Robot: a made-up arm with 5 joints. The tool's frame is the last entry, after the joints.
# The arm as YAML. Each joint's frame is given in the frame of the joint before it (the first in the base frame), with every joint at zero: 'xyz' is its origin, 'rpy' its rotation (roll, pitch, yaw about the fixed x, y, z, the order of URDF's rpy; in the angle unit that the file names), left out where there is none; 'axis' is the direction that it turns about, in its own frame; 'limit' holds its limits. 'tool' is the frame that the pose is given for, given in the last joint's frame.
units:
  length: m
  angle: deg
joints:
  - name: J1
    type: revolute
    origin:
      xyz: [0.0, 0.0, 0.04]
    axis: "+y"
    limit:
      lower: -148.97
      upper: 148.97
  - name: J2
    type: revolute
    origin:
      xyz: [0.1, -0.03, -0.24]
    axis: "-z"
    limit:
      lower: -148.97
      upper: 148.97
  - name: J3
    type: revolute
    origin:
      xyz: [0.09, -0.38, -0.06]
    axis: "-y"
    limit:
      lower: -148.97
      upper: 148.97
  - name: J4
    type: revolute
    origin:
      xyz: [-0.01, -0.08, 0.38]
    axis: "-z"
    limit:
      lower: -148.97
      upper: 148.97
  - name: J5
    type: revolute
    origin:
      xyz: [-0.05, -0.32, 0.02]
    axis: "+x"
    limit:
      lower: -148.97
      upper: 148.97
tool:
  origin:
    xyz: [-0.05, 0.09, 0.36]
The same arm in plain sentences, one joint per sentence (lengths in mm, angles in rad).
The arm has five revolute joints in a row. What follows holds with every joint at zero, and every direction is one of the base frame's. The first joint sits 40 mm along +z from the base frame's origin and rotates about +y, from -2.6 to 2.6 rad. The second joint sits 100 mm along +x and 30 mm along -y and 240 mm along -z from the first joint and rotates about -z, from -2.6 to 2.6 rad. The third joint sits 90 mm along +x and 380 mm along -y and 60 mm along -z from the second joint and rotates about -y, from -2.6 to 2.6 rad. The fourth joint sits 10 mm along -x and 80 mm along -y and 380 mm along +z from the third joint and rotates about -z, from -2.6 to 2.6 rad. The fifth joint sits 50 mm along -x and 320 mm along -y and 20 mm along +z from the fourth joint and rotates about +x, from -2.6 to 2.6 rad. The tool frame, which is the frame that the pose is given for, sits 50 mm along -x and 90 mm along +y and 360 mm along +z from the fifth joint; its axes are parallel to the base frame's.
